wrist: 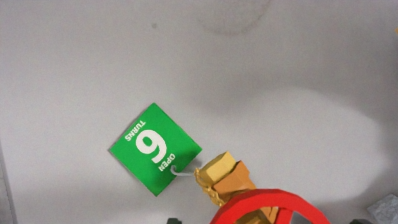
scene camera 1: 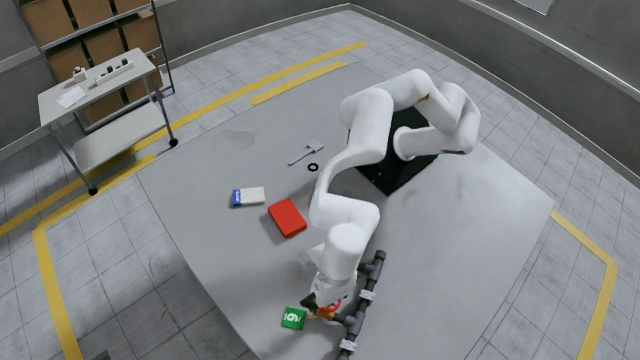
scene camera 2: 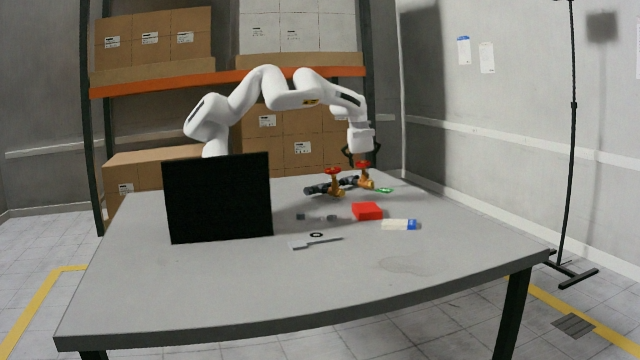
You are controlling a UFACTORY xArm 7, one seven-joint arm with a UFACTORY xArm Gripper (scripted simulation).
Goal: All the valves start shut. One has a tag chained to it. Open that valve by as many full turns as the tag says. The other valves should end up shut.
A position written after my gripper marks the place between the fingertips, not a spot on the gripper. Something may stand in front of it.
Note:
In view: my gripper [scene camera 1: 327, 302] and a red block [scene camera 1: 290, 222].
The wrist view misses the red block: it is out of frame.

